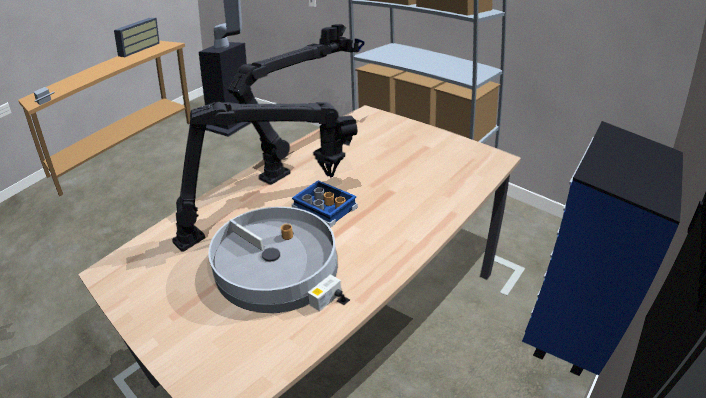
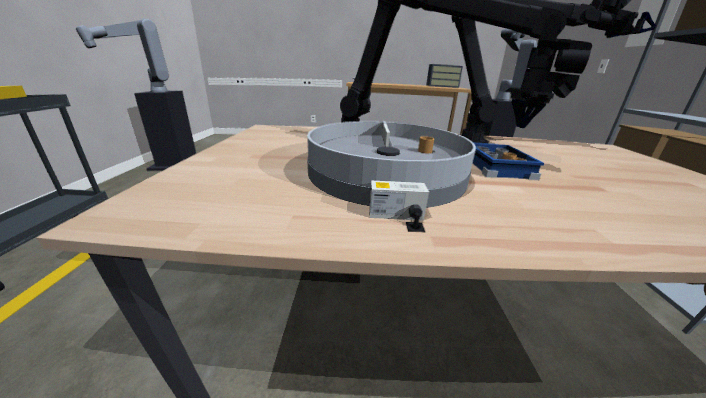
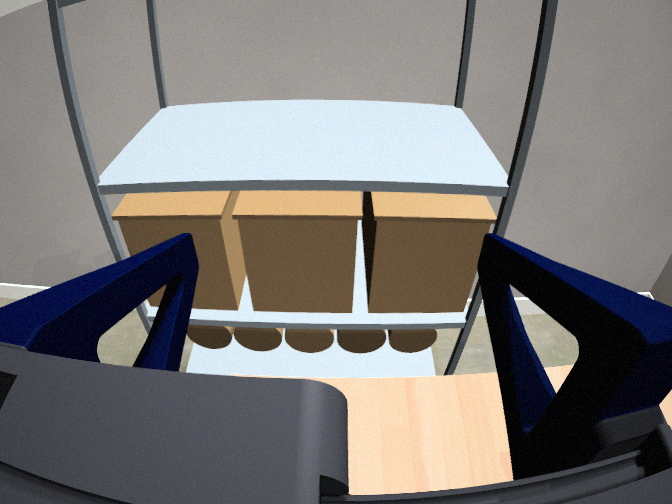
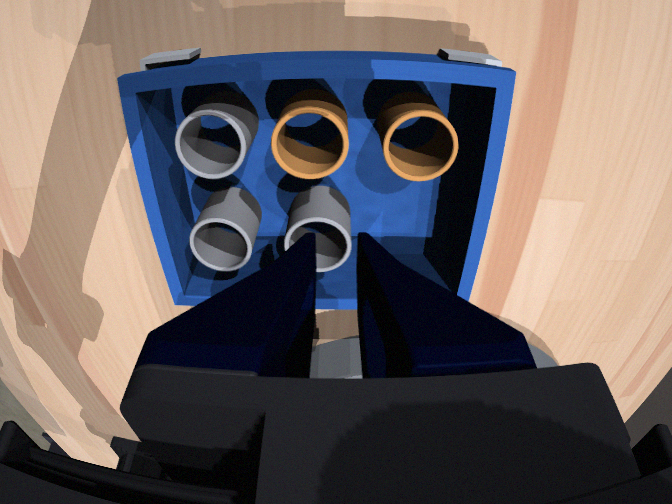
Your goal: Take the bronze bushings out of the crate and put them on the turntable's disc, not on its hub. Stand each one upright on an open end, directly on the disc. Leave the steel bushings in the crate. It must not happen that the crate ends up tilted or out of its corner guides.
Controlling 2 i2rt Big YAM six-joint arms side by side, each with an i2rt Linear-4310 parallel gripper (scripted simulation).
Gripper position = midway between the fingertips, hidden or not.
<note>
I see my left gripper (image 2: pixel 642 29), my right gripper (image 2: pixel 520 127), a blue crate (image 2: pixel 507 168) and a bronze bushing (image 4: pixel 431 160).
The blue crate is seen too in image 1 (image 1: pixel 329 213) and in image 4 (image 4: pixel 437 227). My left gripper also shows in image 3 (image 3: pixel 338 249). My right gripper also shows in image 4 (image 4: pixel 336 249). Image 3 does not show the blue crate: it is out of frame.
</note>
